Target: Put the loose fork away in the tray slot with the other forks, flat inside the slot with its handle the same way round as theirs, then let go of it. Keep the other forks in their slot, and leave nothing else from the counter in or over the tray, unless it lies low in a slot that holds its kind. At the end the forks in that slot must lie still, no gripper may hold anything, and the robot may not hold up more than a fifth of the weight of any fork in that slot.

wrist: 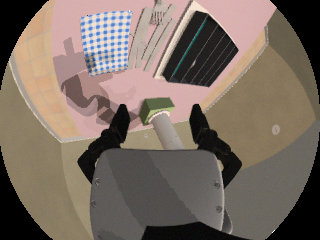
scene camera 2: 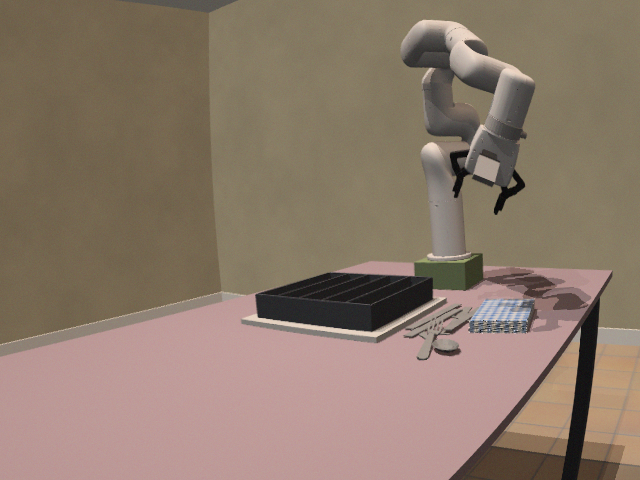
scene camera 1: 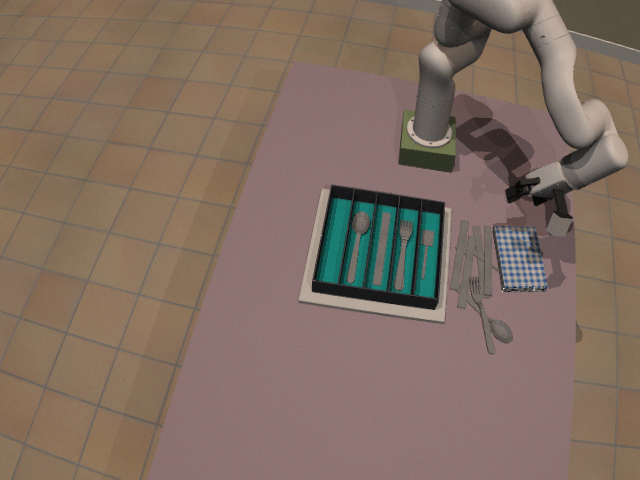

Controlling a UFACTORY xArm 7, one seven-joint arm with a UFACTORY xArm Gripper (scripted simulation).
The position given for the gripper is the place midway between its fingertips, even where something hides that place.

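Observation:
Scene camera 2 shows the gripper point(scene camera 2: 475, 204) and a tray point(scene camera 2: 369, 312). Wrist view: the gripper point(wrist: 159, 111), the tray point(wrist: 211, 42). In scene camera 1, the gripper point(scene camera 1: 520, 198) is visible, as is the tray point(scene camera 1: 341, 192).

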